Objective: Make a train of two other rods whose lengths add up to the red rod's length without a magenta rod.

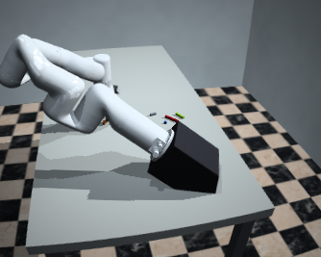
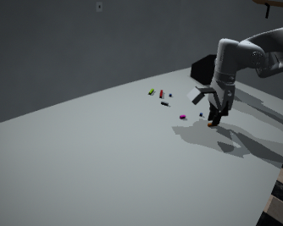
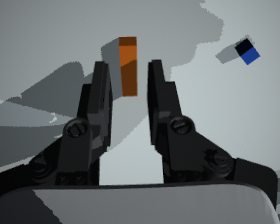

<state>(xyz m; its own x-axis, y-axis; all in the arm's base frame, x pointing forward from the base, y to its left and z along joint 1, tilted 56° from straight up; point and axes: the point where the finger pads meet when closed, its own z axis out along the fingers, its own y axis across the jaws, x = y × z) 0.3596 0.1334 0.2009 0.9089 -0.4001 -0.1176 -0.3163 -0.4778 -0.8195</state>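
My hand is 3 cm above the orange rod. Round my hand: red rod: 2 cm ahead, 30 cm to the right, 3 cm below; then grey rod: 7 cm ahead, 22 cm to the right, 3 cm below; then magenta rod: 7 cm ahead, 10 cm to the right, 3 cm below.
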